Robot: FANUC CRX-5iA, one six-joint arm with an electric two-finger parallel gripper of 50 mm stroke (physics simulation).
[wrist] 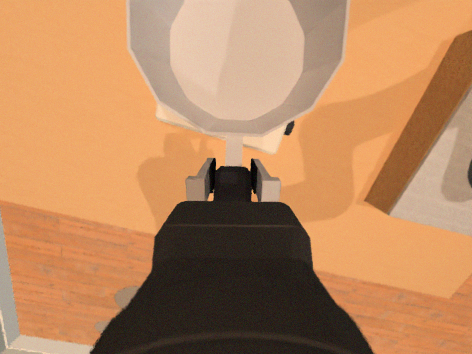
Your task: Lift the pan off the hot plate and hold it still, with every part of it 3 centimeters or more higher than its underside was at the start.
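Places are measured from the arm's base along level axes (x ahead, y left, z up), in centimetres.
Where they show: gripper, fingertip midpoint: [233, 169].
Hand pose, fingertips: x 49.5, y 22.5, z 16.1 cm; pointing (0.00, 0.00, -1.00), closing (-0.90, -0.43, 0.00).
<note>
After its pixels a point has its place.
The light grey pan [237, 60] {x 54.0, y 12.6, z 10.6 cm} shows at the top of the wrist view, its far side cut off by the frame. Its short pale neck runs down to a black handle [233, 181] {x 49.3, y 23.0, z 18.1 cm}. My gripper [233, 169] {x 49.6, y 22.5, z 16.1 cm} is shut on the pan's handle, one finger on each side. The pan is held above the cream hot plate [270, 144] {x 43.3, y 19.0, z -0.7 cm}, whose front edge and corner show small below the pan's rim; the rest of it is hidden under the pan. The hot plate's black knob [289, 128] {x 41.2, y 14.7, z -2.0 cm} shows just right of the rim. The exact height of the pan cannot be read from this view.
An orange-tan table top [75, 125] {x 81.7, y 34.8, z -7.0 cm} lies below, with shadows of the arm and pan on it. A brown wooden edge [420, 130] {x 16.4, y 2.5, z -3.2 cm} borders a grey surface [435, 195] {x 7.0, y 12.3, z 0.3 cm} at the right, with part of a dark object at the frame's edge. Wood-plank floor [65, 255] shows beyond the table's edge.
</note>
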